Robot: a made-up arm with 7 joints. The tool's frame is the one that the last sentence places.
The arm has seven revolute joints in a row. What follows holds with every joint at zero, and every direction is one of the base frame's. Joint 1 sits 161.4 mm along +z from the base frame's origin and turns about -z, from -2.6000 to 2.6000 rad. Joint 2 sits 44.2 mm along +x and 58.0 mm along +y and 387.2 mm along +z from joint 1 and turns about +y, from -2.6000 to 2.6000 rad. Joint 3 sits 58.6 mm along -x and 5.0 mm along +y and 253.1 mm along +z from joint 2 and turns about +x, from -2.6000 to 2.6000 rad. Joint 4 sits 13.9 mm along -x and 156.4 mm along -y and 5.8 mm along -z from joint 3 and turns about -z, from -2.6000 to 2.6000 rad. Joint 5 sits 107.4 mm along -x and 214.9 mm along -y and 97.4 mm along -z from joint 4 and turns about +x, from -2.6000 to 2.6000 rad. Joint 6 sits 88.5 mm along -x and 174.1 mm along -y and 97.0 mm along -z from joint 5 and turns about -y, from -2.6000 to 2.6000 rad. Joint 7 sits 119.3 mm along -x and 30.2 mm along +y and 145.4 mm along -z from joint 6 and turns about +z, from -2.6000 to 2.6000 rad. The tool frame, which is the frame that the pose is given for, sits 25.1 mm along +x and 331.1 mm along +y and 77.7 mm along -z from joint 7; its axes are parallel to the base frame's.
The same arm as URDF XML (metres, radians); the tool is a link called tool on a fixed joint. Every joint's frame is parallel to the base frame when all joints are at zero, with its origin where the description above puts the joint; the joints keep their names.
<robot name="arm">
  <joint name="joint 1" type="revolute">
    <parent link="base_link"/>
    <child link="link1"/>
    <origin xyz="0.0000 0.0000 0.1614"/>
    <axis xyz="0 0 -1"/>
    <limit lower="-2.6000" upper="2.6000"/>
  </joint>
  <joint name="joint 2" type="revolute">
    <parent link="link1"/>
    <child link="link2"/>
    <origin xyz="0.0442 0.0580 0.3872"/>
    <axis xyz="0 1 0"/>
    <limit lower="-2.6000" upper="2.6000"/>
  </joint>
  <joint name="joint 3" type="revolute">
    <parent link="link2"/>
    <child link="link3"/>
    <origin xyz="-0.0586 0.0050 0.2531"/>
    <axis xyz="1 0 0"/>
    <limit lower="-2.6000" upper="2.6000"/>
  </joint>
  <joint name="joint 4" type="revolute">
    <parent link="link3"/>
    <child link="link4"/>
    <origin xyz="-0.0139 -0.1564 -0.0058"/>
    <axis xyz="0 0 -1"/>
    <limit lower="-2.6000" upper="2.6000"/>
  </joint>
  <joint name="joint 5" type="revolute">
    <parent link="link4"/>
    <child link="link5"/>
    <origin xyz="-0.1074 -0.2149 -0.0974"/>
    <axis xyz="1 0 0"/>
    <limit lower="-2.6000" upper="2.6000"/>
  </joint>
  <joint name="joint 6" type="revolute">
    <parent link="link5"/>
    <child link="link6"/>
    <origin xyz="-0.0885 -0.1741 -0.0970"/>
    <axis xyz="0 -1 0"/>
    <limit lower="-2.6000" upper="2.6000"/>
  </joint>
  <joint name="joint 7" type="revolute">
    <parent link="link6"/>
    <child link="link7"/>
    <origin xyz="-0.1193 0.0302 -0.1454"/>
    <axis xyz="0 0 1"/>
    <limit lower="-2.6000" upper="2.6000"/>
  </joint>
  <joint name="tool_fixed" type="fixed">
    <parent link="link7"/>
    <child link="tool"/>
    <origin xyz="0.0251 0.3311 -0.0777"/>
  </joint>
  <link name="base_link"/>
  <link name="link1"/>
  <link name="link2"/>
  <link name="link3"/>
  <link name="link4"/>
  <link name="link5"/>
  <link name="link6"/>
  <link name="link7"/>
  <link name="tool"/>
</robot>

